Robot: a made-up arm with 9 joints. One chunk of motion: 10 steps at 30 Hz.
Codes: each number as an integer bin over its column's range. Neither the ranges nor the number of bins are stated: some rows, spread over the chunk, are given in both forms.
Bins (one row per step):
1: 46 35 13 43 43 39 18 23 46
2: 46 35 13 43 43 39 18 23 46
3: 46 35 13 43 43 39 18 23 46
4: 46 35 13 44 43 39 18 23 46
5: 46 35 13 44 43 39 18 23 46
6: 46 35 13 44 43 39 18 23 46
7: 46 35 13 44 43 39 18 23 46
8: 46 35 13 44 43 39 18 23 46
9: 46 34 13 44 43 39 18 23 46
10: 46 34 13 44 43 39 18 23 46
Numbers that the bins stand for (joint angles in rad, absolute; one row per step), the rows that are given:
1: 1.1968 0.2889 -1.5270 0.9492 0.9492 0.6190 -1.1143 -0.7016 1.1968
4: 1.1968 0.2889 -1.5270 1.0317 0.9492 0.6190 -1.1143 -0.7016 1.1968
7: 1.1968 0.2889 -1.5270 1.0317 0.9492 0.6190 -1.1143 -0.7016 1.1968
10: 1.1968 0.2063 -1.5270 1.0317 0.9492 0.6190 -1.1143 -0.7016 1.1968
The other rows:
2: 1.1968 0.2889 -1.5270 0.9492 0.9492 0.6190 -1.1143 -0.7016 1.1968
3: 1.1968 0.2889 -1.5270 0.9492 0.9492 0.6190 -1.1143 -0.7016 1.1968
5: 1.1968 0.2889 -1.5270 1.0317 0.9492 0.6190 -1.1143 -0.7016 1.1968
6: 1.1968 0.2889 -1.5270 1.0317 0.9492 0.6190 -1.1143 -0.7016 1.1968
8: 1.1968 0.2889 -1.5270 1.0317 0.9492 0.6190 -1.1143 -0.7016 1.1968
9: 1.1968 0.2063 -1.5270 1.0317 0.9492 0.6190 -1.1143 -0.7016 1.1968

